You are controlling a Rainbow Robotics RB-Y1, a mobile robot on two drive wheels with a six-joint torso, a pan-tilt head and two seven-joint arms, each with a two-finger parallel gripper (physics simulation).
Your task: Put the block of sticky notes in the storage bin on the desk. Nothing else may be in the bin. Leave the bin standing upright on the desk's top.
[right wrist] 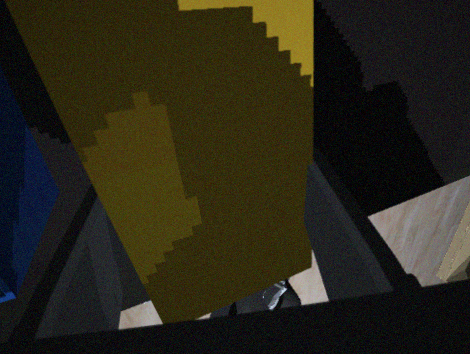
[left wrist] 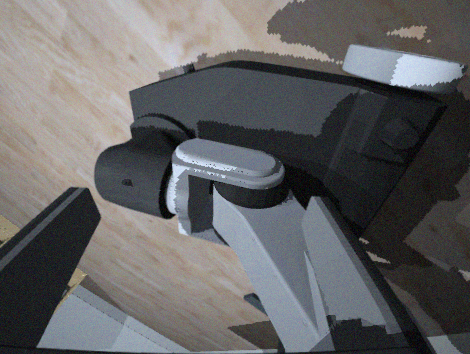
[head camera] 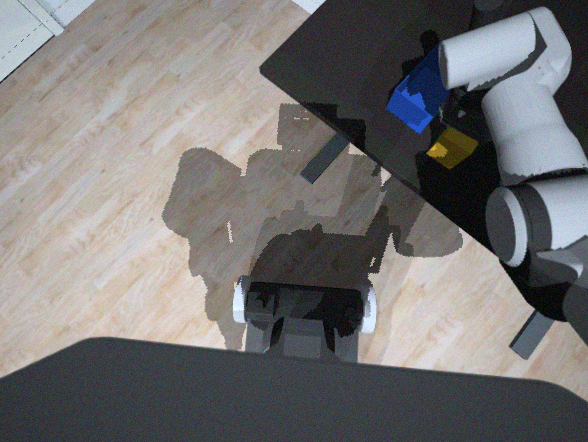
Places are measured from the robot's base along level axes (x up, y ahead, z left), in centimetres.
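Pixels of known places: left gripper, fingertip midpoint: (left wrist: 202, 206); right gripper, fingertip midpoint: (right wrist: 212, 176) (head camera: 464, 134); robot's base, origin of the base link: (head camera: 304, 301).
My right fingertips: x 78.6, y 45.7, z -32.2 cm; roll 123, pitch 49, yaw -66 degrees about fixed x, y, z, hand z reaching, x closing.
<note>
Ahead of a thing's pixels: the offset from my right fingertips to its top centre. Level surfaces: height alone.
The blue storage bin @[dy +12.5, dx +1.0, dz +6.4 cm] (head camera: 412, 107) (right wrist: 35, 195) is on the dark desk @[dx -6.5 cm] (head camera: 345, 65). My right arm hides part of it in the head view. The yellow block of sticky notes @[dy +1.6, dx +2.3, dz -0.9 cm] (head camera: 454, 147) (right wrist: 240, 165) is beside the bin, outside it and nearer the desk's edge. My right gripper (right wrist: 212, 176) has one finger against each side of the block and is shut on it. Whether the block touches the desk is hard to tell. My left gripper (left wrist: 202, 206) is open and empty, away from the desk, over the robot's own base and the floor.
My right arm (head camera: 525, 130) reaches over the right part of the desk. The desk's near edge runs diagonally close to the block. Two grey bars (head camera: 325, 159) (head camera: 531, 336) show below the desk edge. A white cabinet (head camera: 22, 35) is at the top left.
</note>
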